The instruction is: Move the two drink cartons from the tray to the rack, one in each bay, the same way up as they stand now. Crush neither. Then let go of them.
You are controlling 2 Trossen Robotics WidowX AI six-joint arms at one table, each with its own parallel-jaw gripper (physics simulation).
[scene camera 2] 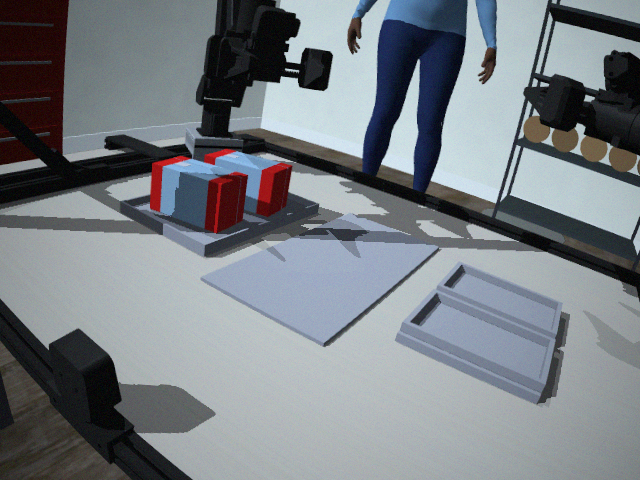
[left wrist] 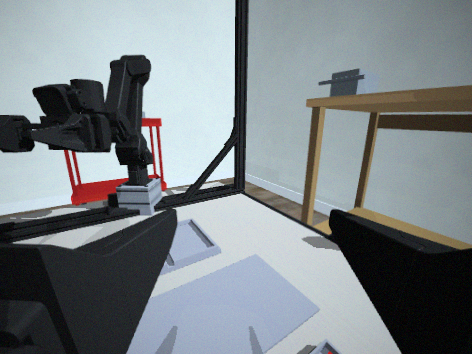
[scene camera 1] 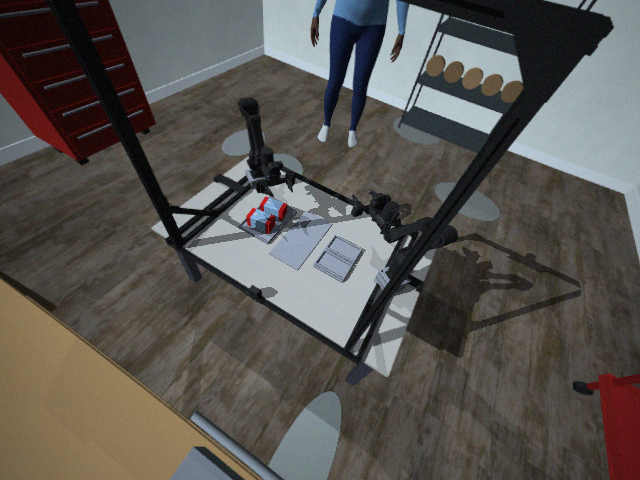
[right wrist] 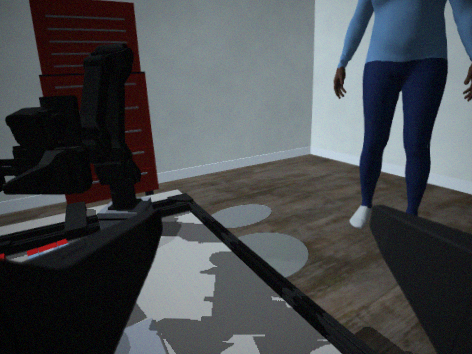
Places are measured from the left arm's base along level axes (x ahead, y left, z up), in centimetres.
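Pixels of known places: left gripper, fingertip midpoint: (scene camera 2: 291, 67) (left wrist: 253, 216) (scene camera 1: 283, 194); right gripper, fingertip midpoint: (scene camera 2: 544, 96) (scene camera 1: 361, 192) (right wrist: 265, 218); left arm's base at its link origin: (scene camera 2: 214, 133) (scene camera 1: 256, 173) (right wrist: 125, 204); right arm's base at its link origin: (left wrist: 139, 182).
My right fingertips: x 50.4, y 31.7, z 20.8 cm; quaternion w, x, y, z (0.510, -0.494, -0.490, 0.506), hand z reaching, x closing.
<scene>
For each thing: its top centre in the pictures, then the offset to it from my right fingertips. "*": a spot on its surface instead.
- grey tray at its top centre: (scene camera 2: 224, 201) (scene camera 1: 268, 217) dx -21.2, dy -36.3, dz -24.8 cm
- nearer carton at a spot on its surface: (scene camera 2: 191, 196) (scene camera 1: 260, 225) * dx -15.6, dy -42.7, dz -21.8 cm
- farther carton at a spot on its surface: (scene camera 2: 273, 188) * dx -17.7, dy -30.3, dz -21.3 cm
- grey rack at its top centre: (scene camera 2: 495, 311) (left wrist: 160, 242) (scene camera 1: 338, 255) dx +13.5, dy -14.5, dz -24.4 cm
- small black block at a spot on its surface: (scene camera 2: 85, 372) (scene camera 1: 257, 294) * dx +18.2, dy -56.4, dz -21.1 cm
Two light-blue cartons with red ends lie side by side in the grey tray (scene camera 1: 266, 239) (scene camera 2: 191, 241): the nearer carton (scene camera 1: 261, 221) (scene camera 2: 191, 196) and the farther carton (scene camera 1: 273, 207) (scene camera 2: 273, 188). The grey rack (scene camera 1: 338, 256) (scene camera 2: 465, 360) stands at the right with two empty bays. Part of the rack (left wrist: 212, 248) also shows in the left wrist view. My left gripper (scene camera 1: 280, 187) (left wrist: 253, 216) is open and empty, raised behind the tray. My right gripper (scene camera 1: 364, 202) (right wrist: 265, 218) is open and empty, raised behind the rack and well away from the cartons.
A thin flat grey plate (scene camera 1: 299, 240) (scene camera 2: 320, 289) (left wrist: 240, 305) lies between tray and rack. Dark frame rails edge the table, and posts rise at its sides. A small black block (scene camera 1: 255, 291) (scene camera 2: 85, 372) sits on the near rail. A person (scene camera 1: 356, 56) (scene camera 2: 418, 77) stands beyond the table.
</scene>
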